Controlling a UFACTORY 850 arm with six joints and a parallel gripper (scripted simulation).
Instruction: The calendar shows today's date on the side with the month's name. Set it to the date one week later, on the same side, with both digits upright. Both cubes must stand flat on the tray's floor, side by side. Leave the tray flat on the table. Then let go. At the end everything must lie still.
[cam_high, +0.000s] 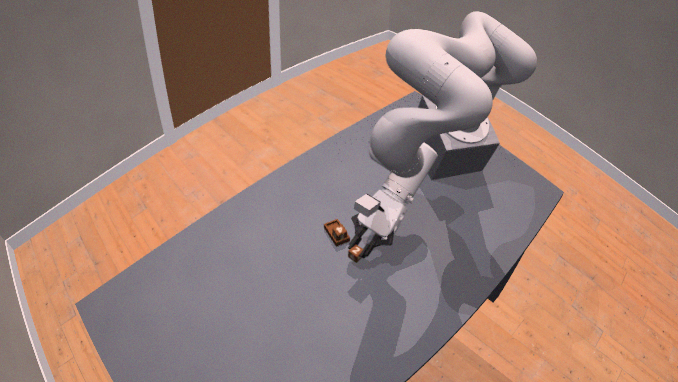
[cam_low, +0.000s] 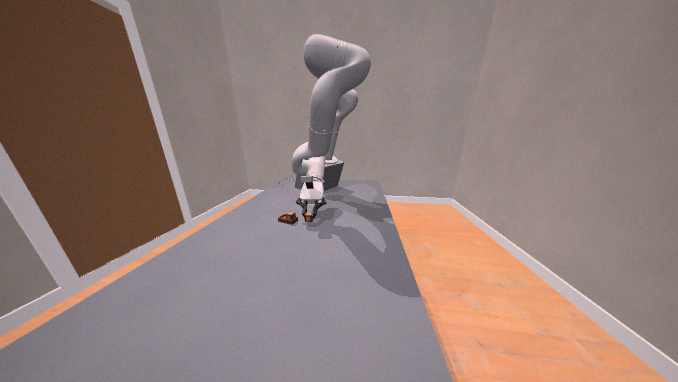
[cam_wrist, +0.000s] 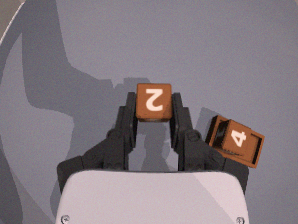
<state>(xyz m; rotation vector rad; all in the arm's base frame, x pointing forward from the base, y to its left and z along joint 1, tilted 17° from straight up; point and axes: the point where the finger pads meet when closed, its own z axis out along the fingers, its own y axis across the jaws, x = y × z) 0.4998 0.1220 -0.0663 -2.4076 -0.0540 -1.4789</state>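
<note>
Now: the brown wooden calendar tray 100 mm to the right of my hand and 40 mm below it. Also, from my hand: number cube: 20 mm ahead, 10 mm below.
</note>
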